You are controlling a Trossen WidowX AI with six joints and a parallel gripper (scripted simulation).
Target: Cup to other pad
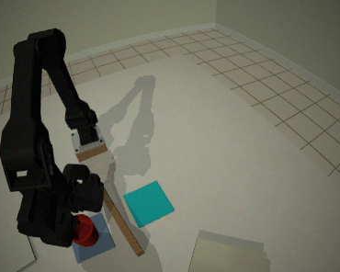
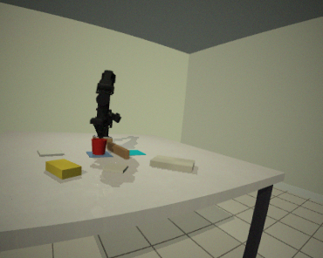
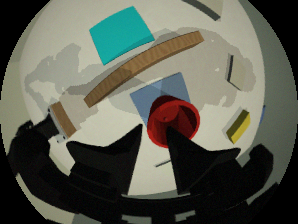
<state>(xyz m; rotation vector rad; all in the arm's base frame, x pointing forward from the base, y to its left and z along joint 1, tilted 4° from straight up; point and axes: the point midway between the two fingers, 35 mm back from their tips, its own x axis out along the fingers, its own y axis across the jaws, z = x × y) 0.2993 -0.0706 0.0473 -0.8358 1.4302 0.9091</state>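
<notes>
Right now my gripper tip is 40 mm above the red cup, 30 mm short of it and 10 mm to the left of it. Also, from my gripper tip: teal pad: 180 mm to the left, 80 mm below, 10 mm behind; white plate: 230 mm to the right, 70 mm below, 10 mm ahead; wooden bar: 80 mm to the left, 70 mm below, 10 mm ahead.
</notes>
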